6 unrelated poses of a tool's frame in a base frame.
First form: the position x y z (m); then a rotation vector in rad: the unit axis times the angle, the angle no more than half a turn.
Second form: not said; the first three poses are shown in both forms.
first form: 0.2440 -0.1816 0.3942 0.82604 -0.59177 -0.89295
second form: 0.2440 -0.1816 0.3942 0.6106 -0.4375 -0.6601 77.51
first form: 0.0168 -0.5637 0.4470 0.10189 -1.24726 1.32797
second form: 0.0168 -0.5637 0.4470 0.0558 -0.6835 0.7278 104.55
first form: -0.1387 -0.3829 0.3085 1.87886 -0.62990 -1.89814
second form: -0.1387 -0.3829 0.3085 0.6847 -0.2296 -0.6917 157.22
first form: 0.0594 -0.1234 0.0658 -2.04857 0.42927 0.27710
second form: 0.0594 -0.1234 0.0658 -0.9703 0.2033 0.1312 120.97
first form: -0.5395 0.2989 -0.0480 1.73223 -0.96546 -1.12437
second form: -0.5395 0.2989 -0.0480 0.7599 -0.4235 -0.4932 130.62
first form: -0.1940 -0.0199 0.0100 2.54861 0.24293 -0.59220
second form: -0.1940 -0.0199 0.0100 0.9699 0.0924 -0.2254 150.56
